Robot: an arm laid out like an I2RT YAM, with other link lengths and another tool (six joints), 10 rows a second.
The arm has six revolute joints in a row. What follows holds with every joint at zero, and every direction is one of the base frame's. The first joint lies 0.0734 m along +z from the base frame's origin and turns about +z. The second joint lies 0.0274 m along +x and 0.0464 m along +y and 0.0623 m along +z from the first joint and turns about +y. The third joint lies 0.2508 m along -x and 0.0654 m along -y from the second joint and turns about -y. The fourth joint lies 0.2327 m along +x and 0.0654 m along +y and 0.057 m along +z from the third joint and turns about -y. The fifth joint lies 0.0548 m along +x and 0.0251 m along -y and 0.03 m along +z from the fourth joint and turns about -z. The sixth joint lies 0.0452 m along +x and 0.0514 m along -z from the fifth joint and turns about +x. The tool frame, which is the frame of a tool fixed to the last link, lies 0.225 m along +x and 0.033 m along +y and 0.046 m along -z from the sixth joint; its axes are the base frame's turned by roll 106.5, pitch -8.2 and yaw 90 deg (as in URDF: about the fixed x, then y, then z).
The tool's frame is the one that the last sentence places.
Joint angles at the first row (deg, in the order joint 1, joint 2, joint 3, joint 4, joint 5, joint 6):
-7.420 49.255 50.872 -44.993 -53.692 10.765
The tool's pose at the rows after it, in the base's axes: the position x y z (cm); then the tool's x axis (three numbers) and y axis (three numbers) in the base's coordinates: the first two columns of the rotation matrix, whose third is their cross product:
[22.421 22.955 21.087 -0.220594 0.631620 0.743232 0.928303 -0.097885 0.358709]
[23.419 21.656 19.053 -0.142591 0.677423 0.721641 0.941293 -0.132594 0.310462]
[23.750 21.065 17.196 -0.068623 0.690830 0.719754 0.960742 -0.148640 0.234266]
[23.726 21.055 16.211 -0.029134 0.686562 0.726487 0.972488 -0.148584 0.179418]
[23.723 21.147 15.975 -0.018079 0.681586 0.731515 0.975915 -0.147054 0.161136]
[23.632 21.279 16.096 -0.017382 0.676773 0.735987 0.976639 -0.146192 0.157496]
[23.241 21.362 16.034 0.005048 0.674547 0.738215 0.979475 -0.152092 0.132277]
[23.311 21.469 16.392 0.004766 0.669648 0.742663 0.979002 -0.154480 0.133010]
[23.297 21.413 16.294 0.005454 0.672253 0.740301 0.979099 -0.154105 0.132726]
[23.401 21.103 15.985 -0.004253 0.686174 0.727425 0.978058 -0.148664 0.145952]
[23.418 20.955 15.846 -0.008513 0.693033 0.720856 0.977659 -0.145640 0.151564]
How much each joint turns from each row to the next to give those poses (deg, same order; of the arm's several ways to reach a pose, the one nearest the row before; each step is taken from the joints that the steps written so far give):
0.000 0.151 -0.001 -0.523 2.908 0.022
0.000 1.945 0.000 -0.984 4.481 -0.022
-0.002 3.587 0.002 -1.029 1.922 -0.068
0.003 2.840 0.000 -0.480 0.023 -0.149
0.020 1.049 -0.002 0.022 -0.285 0.041
0.046 0.001 0.023 -0.086 -0.327 0.200
0.261 -0.001 0.261 -1.247 0.327 0.675
0.066 -0.021 0.461 -0.087 -0.239 0.482
-0.002 0.023 -0.023 -0.087 0.173 -0.155
-0.130 -0.001 0.001 -0.044 0.678 -1.113
-0.045 -0.023 0.044 -0.134 0.349 -0.548

